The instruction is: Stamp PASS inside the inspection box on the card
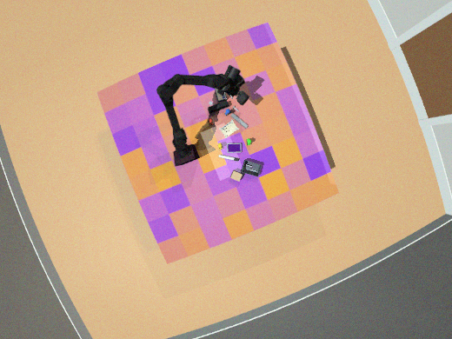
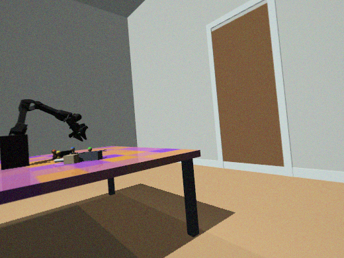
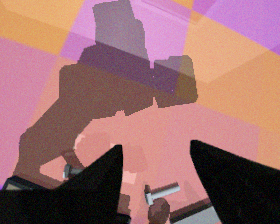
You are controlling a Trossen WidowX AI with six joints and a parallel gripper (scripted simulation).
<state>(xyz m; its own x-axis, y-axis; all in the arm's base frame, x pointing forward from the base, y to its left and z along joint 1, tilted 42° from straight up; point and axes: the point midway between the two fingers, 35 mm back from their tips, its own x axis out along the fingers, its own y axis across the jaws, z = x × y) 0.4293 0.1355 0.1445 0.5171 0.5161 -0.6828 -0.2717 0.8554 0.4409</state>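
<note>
The green stamp lies 60 mm behind my gripper tip, 290 mm to the right of it and 80 mm below it. Also, from my gripper tip: blue stamp (110 mm behind, 60 mm to the right, 80 mm below); then grey ruler (60 mm behind, 140 mm to the right, 100 mm below); then black bar (150 mm behind, 90 mm below).
</note>
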